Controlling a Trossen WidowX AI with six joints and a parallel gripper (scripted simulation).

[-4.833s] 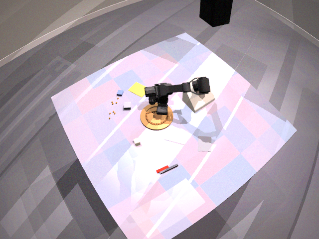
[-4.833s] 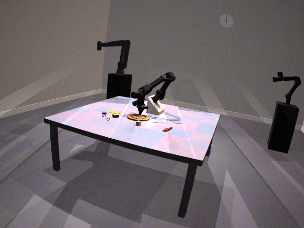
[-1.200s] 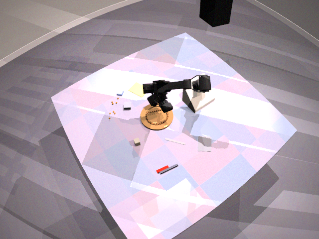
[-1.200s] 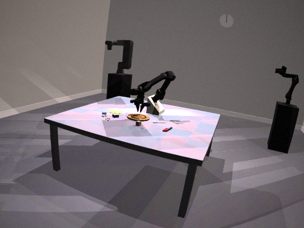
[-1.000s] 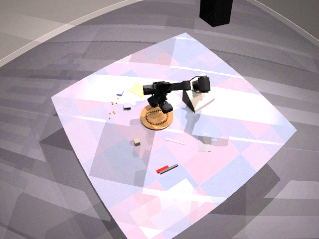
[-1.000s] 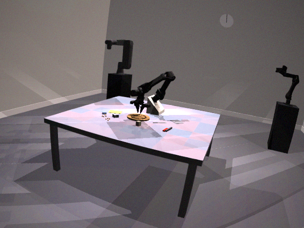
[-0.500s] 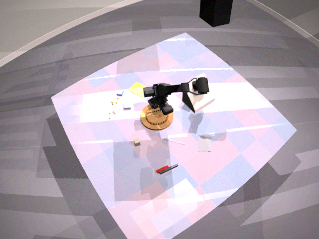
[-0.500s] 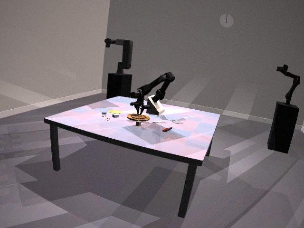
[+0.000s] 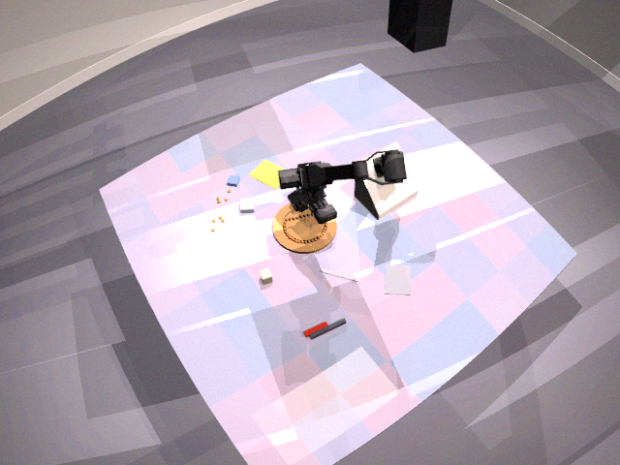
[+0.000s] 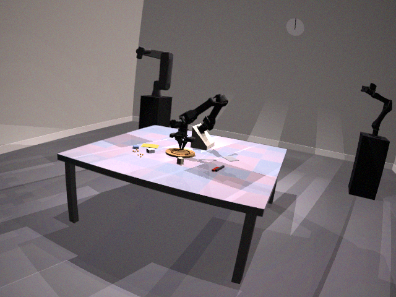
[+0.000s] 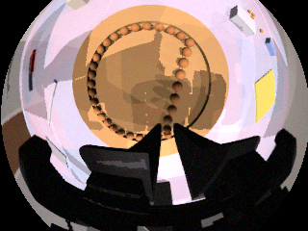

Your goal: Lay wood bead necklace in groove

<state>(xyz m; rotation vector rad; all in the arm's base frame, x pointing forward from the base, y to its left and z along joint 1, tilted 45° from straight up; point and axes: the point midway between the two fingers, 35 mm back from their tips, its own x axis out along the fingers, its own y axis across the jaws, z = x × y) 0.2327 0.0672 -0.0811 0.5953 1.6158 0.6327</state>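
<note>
The round bead board lies 50 mm ahead of my gripper tip, 20 mm to the left of it and 10 mm below it. Also, from my gripper tip: white block: 170 mm ahead, 140 mm to the right; then thin rod: 230 mm to the left, 40 mm ahead, 10 mm below; then yellow sheet: 240 mm to the right, 50 mm ahead, 10 mm below.
</note>
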